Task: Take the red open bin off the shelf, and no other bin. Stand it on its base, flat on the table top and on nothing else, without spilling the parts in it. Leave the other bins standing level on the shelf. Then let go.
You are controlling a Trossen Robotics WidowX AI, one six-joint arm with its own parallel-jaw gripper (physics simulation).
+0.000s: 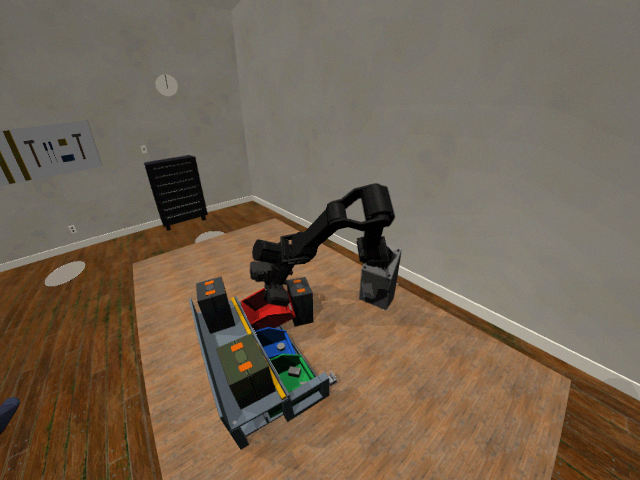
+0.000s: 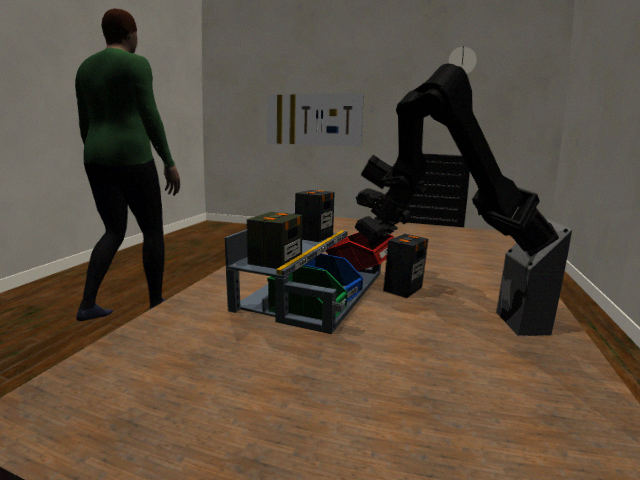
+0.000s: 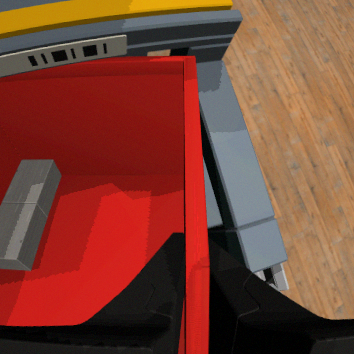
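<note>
The red open bin point(image 1: 266, 313) point(image 2: 361, 251) point(image 3: 100, 125) is tilted at the far end of the shelf point(image 1: 206, 356) point(image 2: 281, 299) point(image 3: 240, 165), higher than the blue bin. Whether its underside touches the shelf is hidden. My gripper point(image 1: 278, 301) point(image 2: 376, 237) point(image 3: 186, 242) is shut on its side wall, one finger inside and one outside. A grey block point(image 3: 32, 215) lies in the bin. The blue bin point(image 1: 270, 351) point(image 2: 338, 267) and the green bin point(image 1: 289, 381) point(image 2: 316, 279) stand level in the shelf's lower front row.
A black box point(image 1: 302, 305) point(image 2: 405, 266) stands on the table point(image 1: 439, 392) point(image 2: 361, 392), close beside the red bin. Another black box point(image 1: 216, 312) point(image 2: 314, 217) and an olive box point(image 1: 245, 379) point(image 2: 273, 241) stand on the upper board, behind its yellow edge strip. A person point(image 2: 116, 113) stands beyond the table.
</note>
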